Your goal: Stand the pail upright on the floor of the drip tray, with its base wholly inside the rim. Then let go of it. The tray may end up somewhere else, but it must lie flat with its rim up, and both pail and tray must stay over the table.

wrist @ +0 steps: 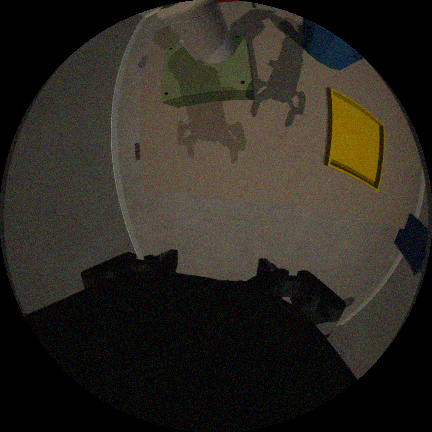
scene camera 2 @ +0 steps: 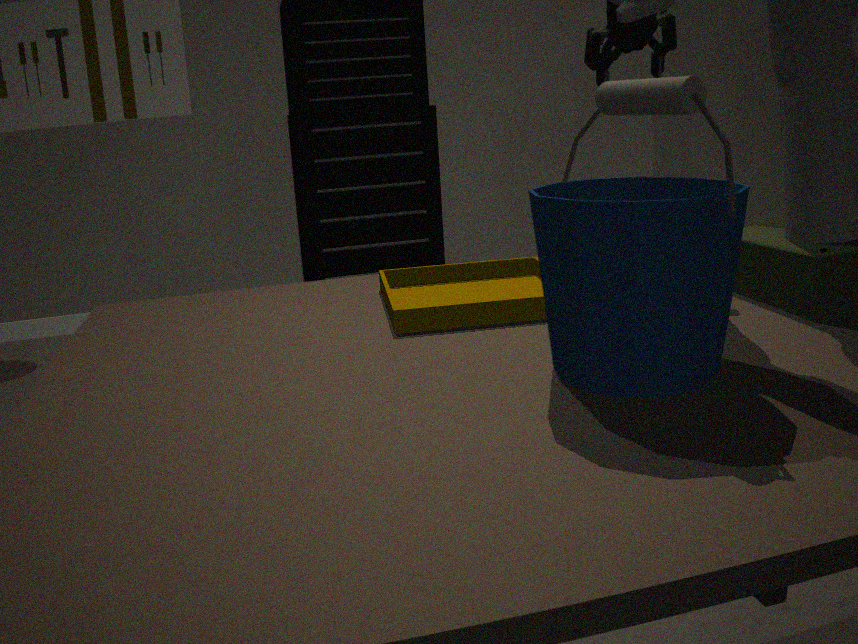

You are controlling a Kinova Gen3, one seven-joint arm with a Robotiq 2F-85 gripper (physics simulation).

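Frame: origin at the arm's base, x ahead, y left, z up, level; millimetres.
Where they show: gripper, between the fingertips: (wrist: 216, 263); arm's base, origin of its link: (wrist: 214, 51) (scene camera 2: 823, 235).
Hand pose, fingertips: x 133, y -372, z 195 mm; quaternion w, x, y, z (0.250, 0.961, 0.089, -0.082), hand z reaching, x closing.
Note:
Each offset is from my fingertips to the centre of the thing. "pt": to the spot under its first point. Level surfaces: height alone.
A blue pail @(pt dx +192, dy +654, dz -176 mm) (scene camera 2: 637, 291) (wrist: 332, 47) stands upright on the table, its wire handle raised with a pale grip @(dx +153, dy +562, dz -23 mm) (scene camera 2: 645, 95) on top. The yellow drip tray @(dx +291, dy +269, dz -260 mm) (scene camera 2: 464, 318) (wrist: 355, 137) lies flat with its rim up, behind and left of the pail in the scene view; the pail hides its right part there. The pail and tray are apart. My gripper (scene camera 2: 629, 72) (wrist: 216, 263) is open and empty. In the scene view its fingers show above and behind the pail's grip; in the wrist view they are well away from the pail and tray.
The arm's green base plate (wrist: 235, 75) is at the top of the wrist view, with the pale arm base (wrist: 205, 35) on it. The table @(dz -274 mm) (scene camera 2: 291, 450) has its dark front edge at the lower right. A black slatted cabinet (scene camera 2: 367, 166) stands behind the table.

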